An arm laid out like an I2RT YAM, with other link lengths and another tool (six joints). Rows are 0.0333 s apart.
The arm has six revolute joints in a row. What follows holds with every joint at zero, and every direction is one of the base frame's.
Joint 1 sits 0.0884 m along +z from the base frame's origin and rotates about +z.
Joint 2 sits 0.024 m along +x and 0.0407 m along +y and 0.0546 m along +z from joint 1 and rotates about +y.
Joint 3 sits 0.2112 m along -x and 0.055 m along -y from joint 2 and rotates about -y.
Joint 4 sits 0.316 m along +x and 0.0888 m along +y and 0.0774 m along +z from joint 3 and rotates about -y.
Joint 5 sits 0.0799 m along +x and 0.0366 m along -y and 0.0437 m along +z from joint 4 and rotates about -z.
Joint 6 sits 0.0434 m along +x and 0.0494 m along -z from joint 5 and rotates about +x.
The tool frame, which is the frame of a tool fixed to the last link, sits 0.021 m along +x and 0.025 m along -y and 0.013 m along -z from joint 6; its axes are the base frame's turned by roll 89.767, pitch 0.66 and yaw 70.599 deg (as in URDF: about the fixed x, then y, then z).
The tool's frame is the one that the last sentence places.
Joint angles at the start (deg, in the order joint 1, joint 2, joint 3, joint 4, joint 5, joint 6):
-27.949 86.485 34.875 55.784 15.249 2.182
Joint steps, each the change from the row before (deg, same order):
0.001 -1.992 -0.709 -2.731 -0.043 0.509
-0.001 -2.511 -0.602 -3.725 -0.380 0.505
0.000 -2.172 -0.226 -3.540 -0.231 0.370
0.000 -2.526 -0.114 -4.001 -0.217 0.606
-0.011 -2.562 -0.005 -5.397 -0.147 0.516
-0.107 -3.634 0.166 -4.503 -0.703 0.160
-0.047 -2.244 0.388 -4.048 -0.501 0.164
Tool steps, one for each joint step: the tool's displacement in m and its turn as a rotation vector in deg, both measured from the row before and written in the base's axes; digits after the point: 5 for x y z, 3 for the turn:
-0.00269 0.00162 0.00156 1.047 0.932 0.073
-0.00248 0.00187 0.00320 1.210 1.266 0.394
-0.00175 0.00129 0.00399 1.019 1.158 0.232
-0.00199 0.00147 0.00581 1.197 0.992 0.202
-0.00296 0.00180 0.00351 1.721 2.158 0.104
-0.00294 0.00158 0.01372 0.508 0.483 0.578
-0.00217 0.00142 0.00755 0.839 1.114 0.433

